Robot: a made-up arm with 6 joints.
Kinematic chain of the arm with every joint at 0, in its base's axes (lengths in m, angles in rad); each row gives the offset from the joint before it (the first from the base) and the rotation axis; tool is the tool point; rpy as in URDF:
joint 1: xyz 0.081 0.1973 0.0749 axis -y
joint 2: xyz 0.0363 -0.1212 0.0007 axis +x
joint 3: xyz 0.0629 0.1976 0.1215 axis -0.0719 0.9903 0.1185
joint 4: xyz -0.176 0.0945 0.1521 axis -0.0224 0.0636 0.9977
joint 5: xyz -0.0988 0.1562 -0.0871 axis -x
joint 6: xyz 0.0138 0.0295 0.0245 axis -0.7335 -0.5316 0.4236
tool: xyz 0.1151 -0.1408 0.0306 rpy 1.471 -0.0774 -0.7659
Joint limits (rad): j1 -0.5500..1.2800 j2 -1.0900..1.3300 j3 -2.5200..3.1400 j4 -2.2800..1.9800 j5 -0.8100..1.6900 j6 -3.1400..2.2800
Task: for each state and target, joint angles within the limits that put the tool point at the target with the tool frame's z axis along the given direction. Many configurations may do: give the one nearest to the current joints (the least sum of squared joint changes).
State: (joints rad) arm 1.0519 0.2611 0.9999 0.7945 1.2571 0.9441
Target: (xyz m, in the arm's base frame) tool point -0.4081 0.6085 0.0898 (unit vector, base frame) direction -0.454 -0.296 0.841
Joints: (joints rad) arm 1.2800 -0.1736 0.7791 1.0149 0.7537 1.2131
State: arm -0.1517 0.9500 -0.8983 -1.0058 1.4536 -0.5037
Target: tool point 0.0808 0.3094 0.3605 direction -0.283 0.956 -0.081
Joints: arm -0.0422 0.9252 -1.7297 -0.7474 0.8392 -0.5275
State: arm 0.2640 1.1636 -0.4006 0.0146 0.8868 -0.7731
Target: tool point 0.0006 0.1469 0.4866 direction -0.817 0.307 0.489
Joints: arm -0.1586 1.0109 -0.6151 -0.4811 1.3671 -0.9109
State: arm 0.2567 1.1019 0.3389 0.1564 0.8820 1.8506
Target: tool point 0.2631 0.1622 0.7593 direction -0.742 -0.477 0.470
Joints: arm -0.4130 1.2402 -0.5356 -0.2232 0.5355 2.1051
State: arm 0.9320 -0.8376 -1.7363 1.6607 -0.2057 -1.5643
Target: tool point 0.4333 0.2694 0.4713 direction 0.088 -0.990 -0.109
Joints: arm 1.2800 -0.5634 -2.5158 1.1327 -0.1468 -2.0117
